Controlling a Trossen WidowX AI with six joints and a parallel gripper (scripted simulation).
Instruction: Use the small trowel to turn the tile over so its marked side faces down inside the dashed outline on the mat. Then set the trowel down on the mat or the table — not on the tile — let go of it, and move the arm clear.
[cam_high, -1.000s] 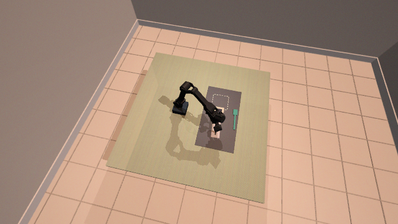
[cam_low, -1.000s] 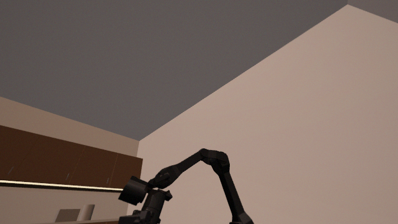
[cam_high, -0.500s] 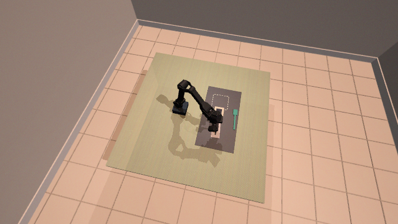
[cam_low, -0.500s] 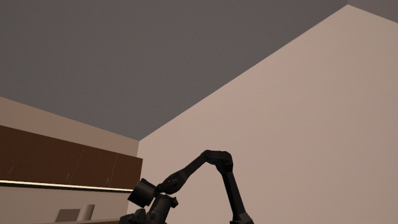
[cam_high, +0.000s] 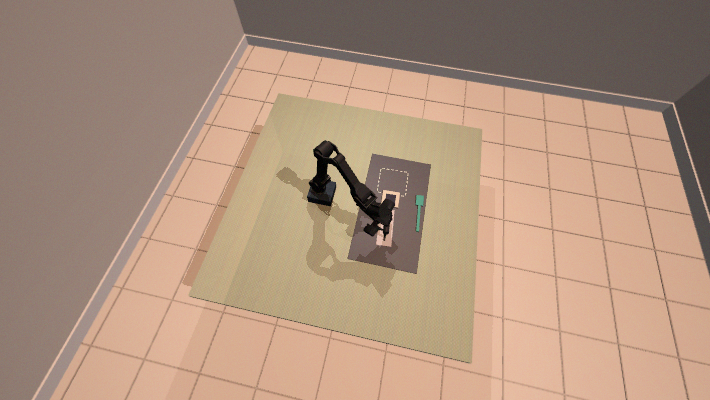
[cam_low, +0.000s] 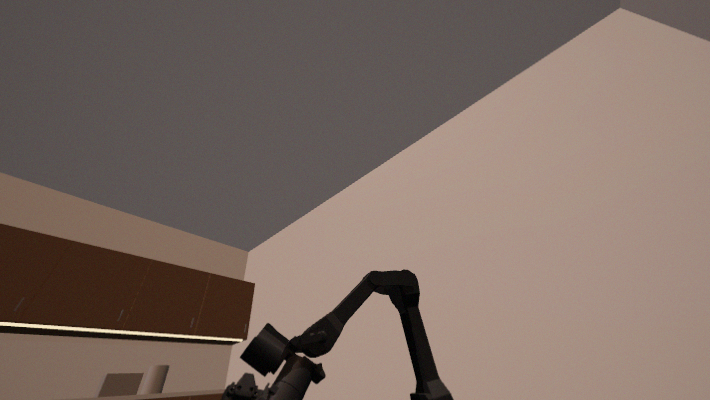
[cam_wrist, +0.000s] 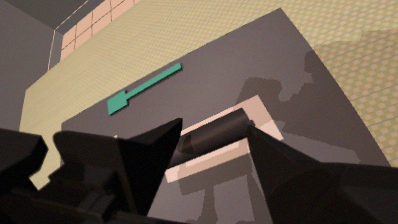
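Right now the dark mat is 140 mm to the left of my gripper tip, 110 mm below it and 10 mm behind it. From my gripper tip the other things lie so: tile (190 mm to the left, 90 mm below, 40 mm behind); then teal flat tool (180 mm to the left, 120 mm ahead, 90 mm below).
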